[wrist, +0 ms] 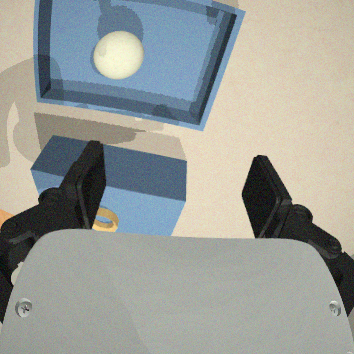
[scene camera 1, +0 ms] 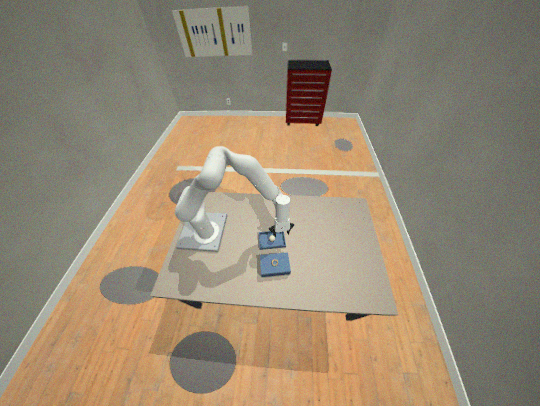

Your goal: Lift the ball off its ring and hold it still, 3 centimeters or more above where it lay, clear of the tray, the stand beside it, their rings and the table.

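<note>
A cream ball (scene camera 1: 272,238) (wrist: 119,55) rests inside the shallow blue tray (scene camera 1: 272,247) (wrist: 220,71), left of its middle in the wrist view. The ring under the ball is hidden. A blue block-like stand (scene camera 1: 283,270) (wrist: 145,215) is beside the tray, with a gap between them. A tan ring (scene camera 1: 272,262) (wrist: 114,223) lies on top of the stand, partly hidden by a finger in the wrist view. My gripper (scene camera 1: 282,232) (wrist: 177,168) is open and empty, above the table by the tray's back right side in the scene view. The ball is not between the fingers.
The beige table (scene camera 1: 340,260) (wrist: 300,75) carries the tray, the stand and the arm's grey base plate (scene camera 1: 222,227) at its left side. The arm reaches over the back of the table. A red tool cabinet (scene camera 1: 306,95) stands far off by the wall.
</note>
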